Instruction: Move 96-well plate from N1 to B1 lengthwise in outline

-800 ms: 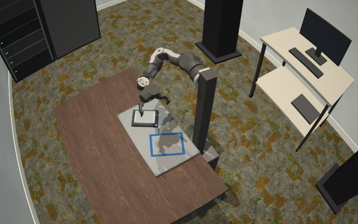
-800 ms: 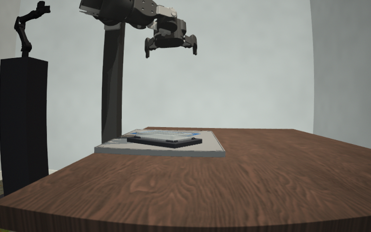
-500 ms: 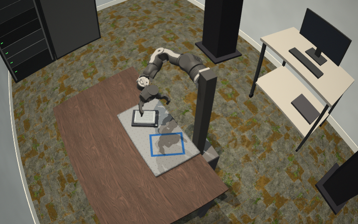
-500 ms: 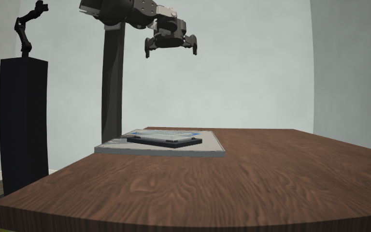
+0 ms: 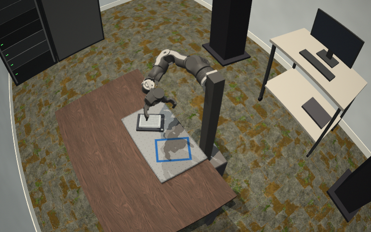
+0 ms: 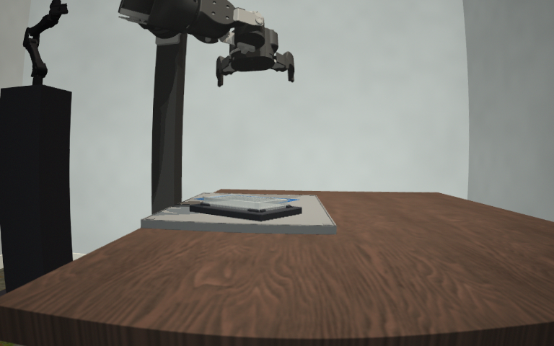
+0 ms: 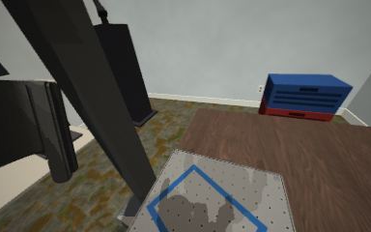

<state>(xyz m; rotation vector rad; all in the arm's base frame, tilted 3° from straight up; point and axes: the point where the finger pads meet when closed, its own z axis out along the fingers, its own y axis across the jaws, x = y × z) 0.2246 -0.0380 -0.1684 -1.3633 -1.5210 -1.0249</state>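
Right now my hand is 1 cm short of the 96-well plate, 18 cm to the left of it and 26 cm above it. Round my hand: black plate nest N1: 1 cm ahead, 18 cm to the right, 27 cm below.
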